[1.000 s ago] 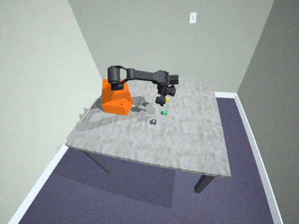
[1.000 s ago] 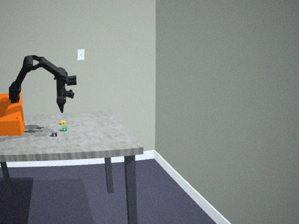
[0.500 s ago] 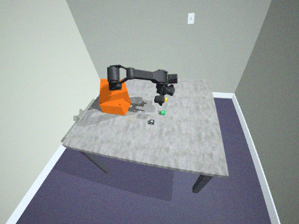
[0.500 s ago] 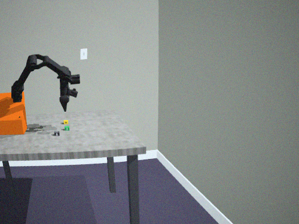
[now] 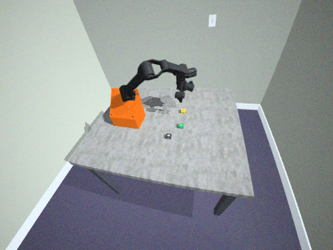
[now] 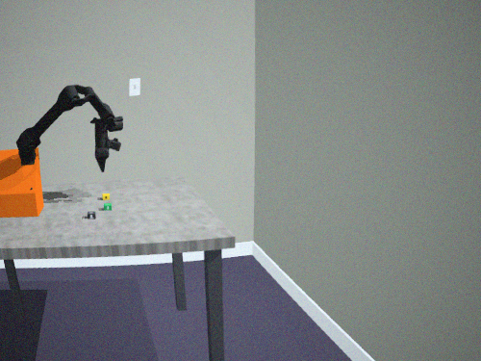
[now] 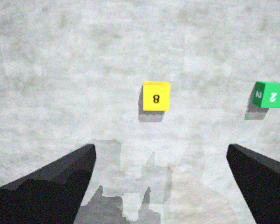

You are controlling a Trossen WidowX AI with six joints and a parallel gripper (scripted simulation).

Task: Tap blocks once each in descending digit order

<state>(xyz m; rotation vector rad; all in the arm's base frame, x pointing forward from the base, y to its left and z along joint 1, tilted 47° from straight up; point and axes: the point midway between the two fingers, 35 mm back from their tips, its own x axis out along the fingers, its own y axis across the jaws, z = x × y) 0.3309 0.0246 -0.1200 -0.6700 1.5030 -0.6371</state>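
Right now my gripper tip is 10 mm short of the yellow block and 120 mm above it. Round my gripper tip: dark grey block: 50 mm behind, 260 mm to the right, 120 mm below; then green block: 10 mm ahead, 160 mm to the right, 120 mm below.
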